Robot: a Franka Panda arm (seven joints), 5 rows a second.
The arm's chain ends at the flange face. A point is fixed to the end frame.
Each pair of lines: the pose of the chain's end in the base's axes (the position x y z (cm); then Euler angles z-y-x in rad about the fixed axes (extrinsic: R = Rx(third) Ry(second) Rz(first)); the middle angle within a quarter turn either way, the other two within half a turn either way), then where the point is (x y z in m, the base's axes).
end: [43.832 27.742 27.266 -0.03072 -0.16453 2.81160]
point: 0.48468 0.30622 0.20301
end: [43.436 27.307 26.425 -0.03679 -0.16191 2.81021]
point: 0.48057 0.30214 0.19462
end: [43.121 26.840 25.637 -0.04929 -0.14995 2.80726]
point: 0.47746 0.29812 0.18704
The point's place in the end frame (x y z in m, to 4 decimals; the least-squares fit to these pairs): 0.0565 -0.0481 0.0482
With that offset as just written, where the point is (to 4 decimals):
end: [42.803 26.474 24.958 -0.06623 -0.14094 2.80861]
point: 0.4739 0.2956 0.1805
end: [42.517 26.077 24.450 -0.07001 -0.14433 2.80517]
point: 0.4707 0.2915 0.1751
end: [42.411 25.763 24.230 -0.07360 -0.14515 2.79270]
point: 0.4694 0.2877 0.1725
